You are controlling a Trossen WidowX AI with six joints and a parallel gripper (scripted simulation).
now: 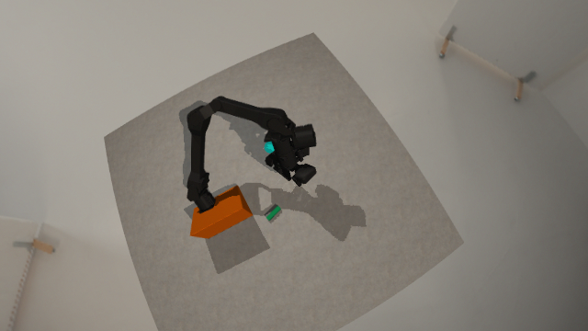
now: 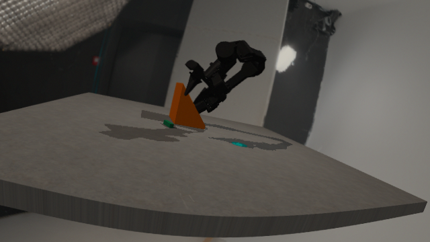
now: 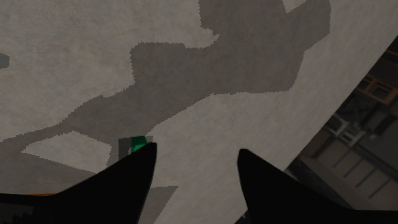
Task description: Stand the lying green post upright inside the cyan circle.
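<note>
Right now the green post is 11 cm below my gripper tip, 11 cm behind it and 5 cm to the right of it. From my gripper tip the other things lie so: cyan circle 22 cm to the left, 12 cm below, 3 cm behind.
</note>
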